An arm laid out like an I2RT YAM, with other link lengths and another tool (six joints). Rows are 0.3 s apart.
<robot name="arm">
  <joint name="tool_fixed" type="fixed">
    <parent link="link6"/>
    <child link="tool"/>
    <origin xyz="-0.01 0.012 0.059" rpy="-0.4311 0 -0.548"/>
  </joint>
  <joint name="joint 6" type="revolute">
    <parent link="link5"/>
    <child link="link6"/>
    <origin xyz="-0.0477 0 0.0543" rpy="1.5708 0 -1.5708"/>
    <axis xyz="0 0 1"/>
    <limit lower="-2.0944" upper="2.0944"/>
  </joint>
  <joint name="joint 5" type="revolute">
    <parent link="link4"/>
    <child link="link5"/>
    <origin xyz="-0.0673 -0.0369 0.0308" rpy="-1.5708 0 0"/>
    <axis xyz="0 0 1"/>
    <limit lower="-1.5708" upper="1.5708"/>
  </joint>
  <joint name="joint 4" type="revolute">
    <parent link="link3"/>
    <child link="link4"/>
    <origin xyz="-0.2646 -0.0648 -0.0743"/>
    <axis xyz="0 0 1"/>
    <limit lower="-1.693" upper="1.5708"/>
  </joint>
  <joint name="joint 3" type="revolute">
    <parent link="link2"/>
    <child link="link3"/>
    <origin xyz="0 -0.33 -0.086" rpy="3.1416 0 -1.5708"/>
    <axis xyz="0 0 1"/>
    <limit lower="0" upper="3.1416"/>
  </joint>
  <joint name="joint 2" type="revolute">
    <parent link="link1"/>
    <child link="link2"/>
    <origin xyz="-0.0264 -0.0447 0.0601" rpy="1.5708 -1.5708 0"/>
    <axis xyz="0 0 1"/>
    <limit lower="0" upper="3.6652"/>
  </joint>
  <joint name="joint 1" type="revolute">
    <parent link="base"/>
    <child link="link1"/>
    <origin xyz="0 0 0.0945" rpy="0 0 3.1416"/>
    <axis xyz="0 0 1"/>
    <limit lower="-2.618" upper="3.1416"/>
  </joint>
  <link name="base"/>
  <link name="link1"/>
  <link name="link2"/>
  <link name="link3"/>
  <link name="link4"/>
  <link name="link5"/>
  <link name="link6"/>
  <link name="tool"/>
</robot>
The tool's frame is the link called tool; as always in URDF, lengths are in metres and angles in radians.
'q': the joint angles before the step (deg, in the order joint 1, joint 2, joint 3, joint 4, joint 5, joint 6). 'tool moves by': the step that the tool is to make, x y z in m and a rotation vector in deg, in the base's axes. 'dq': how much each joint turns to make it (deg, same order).
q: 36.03, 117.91, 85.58, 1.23, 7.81, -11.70
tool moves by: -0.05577, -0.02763, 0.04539, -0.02, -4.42, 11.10
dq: -0.46, -13.36, -11.45, 2.15, -8.85, -7.89
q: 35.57, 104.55, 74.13, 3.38, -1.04, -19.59
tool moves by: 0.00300, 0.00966, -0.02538, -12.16, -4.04, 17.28
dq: -0.70, 4.16, 3.04, -4.66, -9.55, -19.68
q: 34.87, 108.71, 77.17, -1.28, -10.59, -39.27
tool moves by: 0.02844, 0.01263, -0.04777, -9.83, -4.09, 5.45
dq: 0.00, 8.65, 4.45, -0.10, 1.50, -11.82
